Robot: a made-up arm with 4 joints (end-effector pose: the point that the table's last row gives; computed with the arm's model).
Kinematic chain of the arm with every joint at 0, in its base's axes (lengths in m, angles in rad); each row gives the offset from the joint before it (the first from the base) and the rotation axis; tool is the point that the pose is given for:
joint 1: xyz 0 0 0.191 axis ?
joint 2: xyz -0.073 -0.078 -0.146 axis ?
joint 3: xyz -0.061 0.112 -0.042 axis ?
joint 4: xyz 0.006 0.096 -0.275 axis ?
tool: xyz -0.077 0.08 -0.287
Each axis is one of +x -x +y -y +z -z.
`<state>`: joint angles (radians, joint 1 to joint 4).
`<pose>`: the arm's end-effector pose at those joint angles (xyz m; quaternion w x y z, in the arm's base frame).
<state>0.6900 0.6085 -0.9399 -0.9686</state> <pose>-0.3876 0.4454 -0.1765 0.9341 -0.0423 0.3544 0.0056</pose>
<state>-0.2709 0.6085 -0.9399 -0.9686</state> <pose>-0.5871 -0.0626 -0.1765 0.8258 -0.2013 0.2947 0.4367</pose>
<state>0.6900 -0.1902 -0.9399 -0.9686</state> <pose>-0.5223 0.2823 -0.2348 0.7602 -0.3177 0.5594 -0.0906</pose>
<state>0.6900 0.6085 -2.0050 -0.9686</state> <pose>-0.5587 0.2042 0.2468 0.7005 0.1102 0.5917 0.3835</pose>
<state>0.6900 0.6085 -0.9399 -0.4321</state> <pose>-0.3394 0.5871 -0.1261 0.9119 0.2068 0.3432 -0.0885</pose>
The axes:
joint 1: -z
joint 2: +x
joint 3: -y
joint 4: +x

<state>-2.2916 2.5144 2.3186 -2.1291</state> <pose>-0.0087 0.0644 -0.0296 0.7723 -0.5382 0.3276 0.0814</pose>
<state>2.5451 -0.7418 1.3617 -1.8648</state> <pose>-0.2386 0.1488 -0.0175 0.2600 0.7295 -0.5598 0.2948</pose>
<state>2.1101 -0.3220 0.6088 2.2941</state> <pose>0.2977 0.0291 -0.1700 0.5115 0.3246 -0.7304 -0.3154</pose>
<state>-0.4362 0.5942 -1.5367 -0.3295</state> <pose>-0.6738 -0.2315 0.1597 0.6289 -0.0420 0.6279 0.4566</pose>
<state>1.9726 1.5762 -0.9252 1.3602</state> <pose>0.2037 0.3283 0.5511 0.0907 0.8612 -0.4976 -0.0499</pose>
